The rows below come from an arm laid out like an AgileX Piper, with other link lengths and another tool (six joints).
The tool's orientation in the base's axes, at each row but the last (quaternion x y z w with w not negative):
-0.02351, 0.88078, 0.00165, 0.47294
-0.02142, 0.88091, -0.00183, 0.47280
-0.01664, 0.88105, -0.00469, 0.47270
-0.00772, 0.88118, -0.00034, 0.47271
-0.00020, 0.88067, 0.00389, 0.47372
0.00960, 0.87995, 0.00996, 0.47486
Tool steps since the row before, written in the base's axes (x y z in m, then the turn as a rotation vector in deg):
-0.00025, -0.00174, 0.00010, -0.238, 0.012, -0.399
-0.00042, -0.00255, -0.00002, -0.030, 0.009, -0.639
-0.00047, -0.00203, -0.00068, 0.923, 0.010, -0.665
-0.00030, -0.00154, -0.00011, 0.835, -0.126, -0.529
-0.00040, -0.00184, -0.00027, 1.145, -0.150, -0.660
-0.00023, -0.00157, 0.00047, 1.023, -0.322, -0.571
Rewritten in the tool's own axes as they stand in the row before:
0.00012, -0.00173, -0.00031, 0.463, 0.030, 0.023
0.00035, -0.00253, -0.00038, 0.548, 0.025, 0.328
0.00089, -0.00200, -0.00003, 0.043, 0.003, 1.137
0.00028, -0.00153, -0.00020, -0.019, -0.133, 0.987
0.00044, -0.00184, -0.00020, -0.081, -0.159, 1.318
-0.00031, -0.00156, -0.00046, -0.093, -0.329, 1.166

